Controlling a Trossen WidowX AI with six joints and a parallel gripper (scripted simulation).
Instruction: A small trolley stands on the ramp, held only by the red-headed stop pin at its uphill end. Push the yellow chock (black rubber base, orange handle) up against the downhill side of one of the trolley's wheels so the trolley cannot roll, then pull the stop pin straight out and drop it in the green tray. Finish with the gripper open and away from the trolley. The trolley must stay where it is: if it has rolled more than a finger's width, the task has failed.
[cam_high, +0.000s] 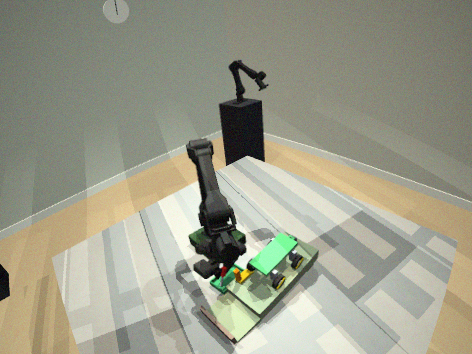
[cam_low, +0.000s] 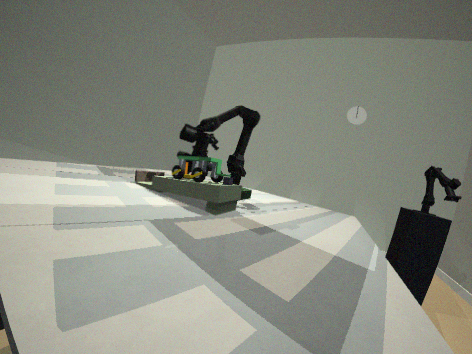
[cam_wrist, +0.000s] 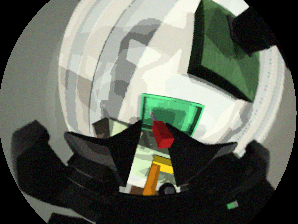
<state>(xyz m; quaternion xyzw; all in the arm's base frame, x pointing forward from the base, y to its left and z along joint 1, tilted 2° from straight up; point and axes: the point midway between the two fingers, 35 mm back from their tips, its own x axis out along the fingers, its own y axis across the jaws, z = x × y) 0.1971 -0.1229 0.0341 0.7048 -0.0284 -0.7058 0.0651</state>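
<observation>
The green tray lies 30 mm to the left of my gripper tip and 60 mm below it. From my gripper tip the other things lie so: yellow chock 70 mm ahead, 40 mm to the left, 30 mm above; red-headed stop pin right at my gripper tip; brown strip 120 mm ahead, 130 mm to the right, 20 mm below.
</observation>
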